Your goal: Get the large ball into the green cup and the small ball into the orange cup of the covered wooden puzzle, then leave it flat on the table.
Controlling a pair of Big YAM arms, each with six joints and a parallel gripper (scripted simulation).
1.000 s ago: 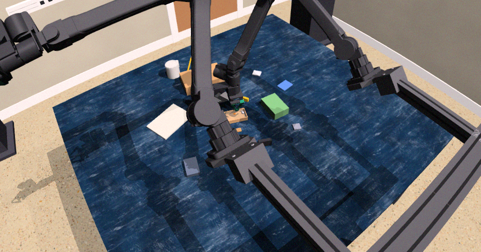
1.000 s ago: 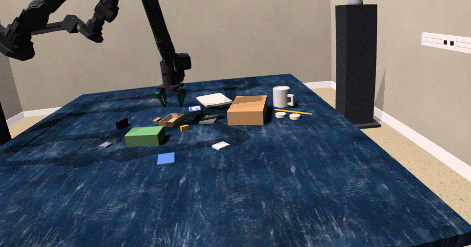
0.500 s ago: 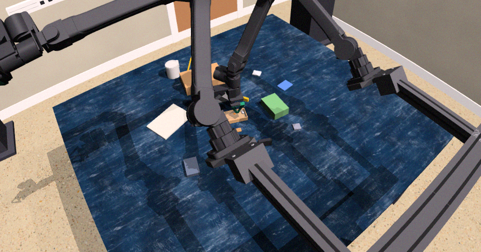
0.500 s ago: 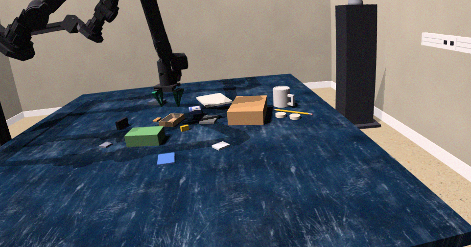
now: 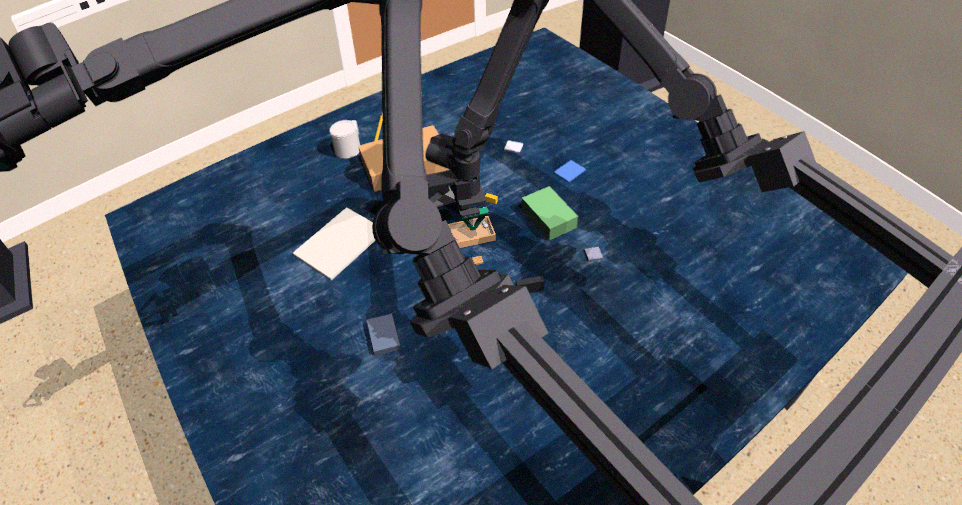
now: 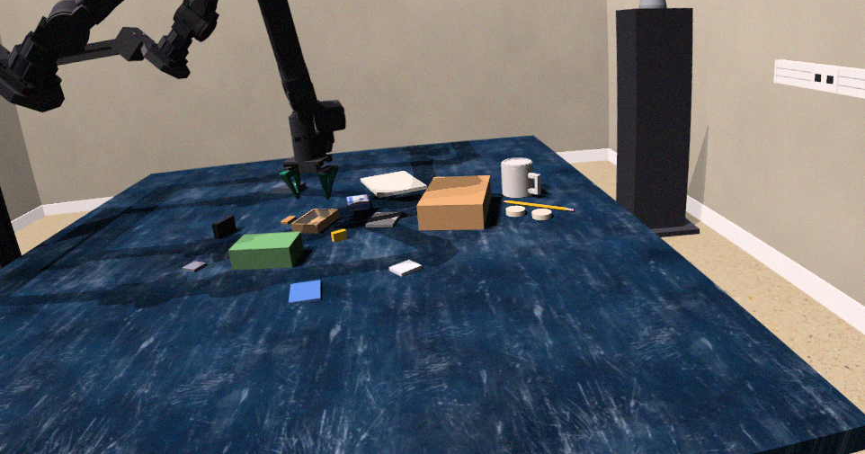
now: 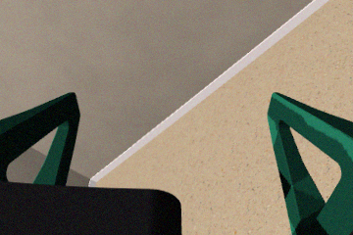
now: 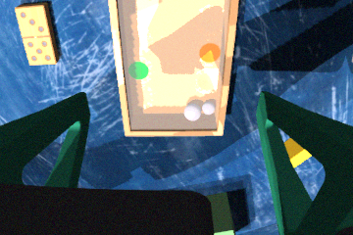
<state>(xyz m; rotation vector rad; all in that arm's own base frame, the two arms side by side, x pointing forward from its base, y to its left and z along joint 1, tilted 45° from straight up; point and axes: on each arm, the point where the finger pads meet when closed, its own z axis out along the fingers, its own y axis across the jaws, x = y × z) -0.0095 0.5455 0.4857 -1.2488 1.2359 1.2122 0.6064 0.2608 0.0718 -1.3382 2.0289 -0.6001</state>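
The covered wooden puzzle lies 70 mm below my right hand. From my right hand the other things lie so: yellow block (80 mm ahead, 120 mm to the right, 60 mm below); then black block (230 mm behind, 20 mm to the right, 50 mm below); then green block (60 mm behind, 210 mm to the right, 50 mm below).
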